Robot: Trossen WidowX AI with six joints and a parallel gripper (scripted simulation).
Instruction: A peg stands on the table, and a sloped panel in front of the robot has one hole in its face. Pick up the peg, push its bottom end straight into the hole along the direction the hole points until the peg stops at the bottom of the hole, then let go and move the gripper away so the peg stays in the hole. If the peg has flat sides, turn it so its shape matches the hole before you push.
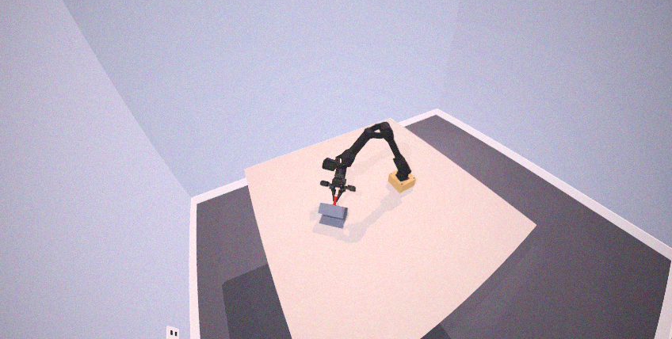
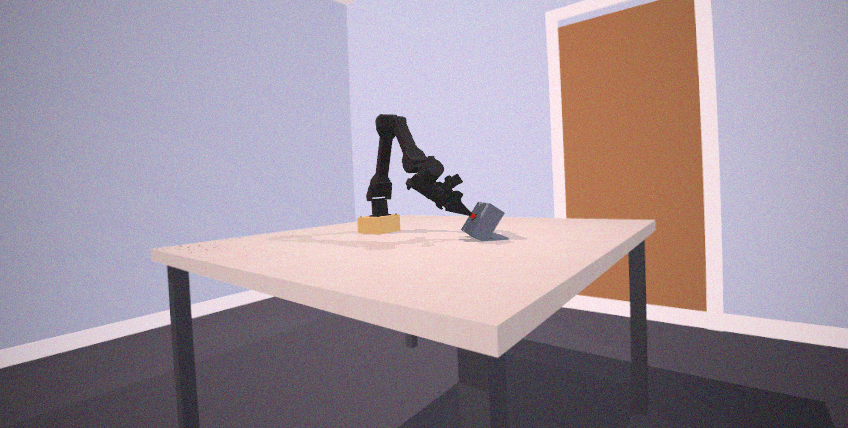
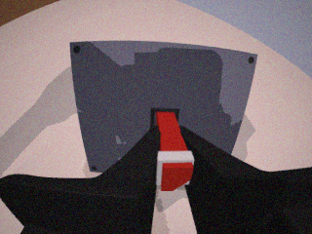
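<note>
The grey sloped panel is 3 cm to the left of my gripper tip, 2 cm below it and 2 cm ahead of it. From my gripper tip the other things lie so: red square peg (1 cm to the right, 1 cm behind, 1 cm above).
</note>
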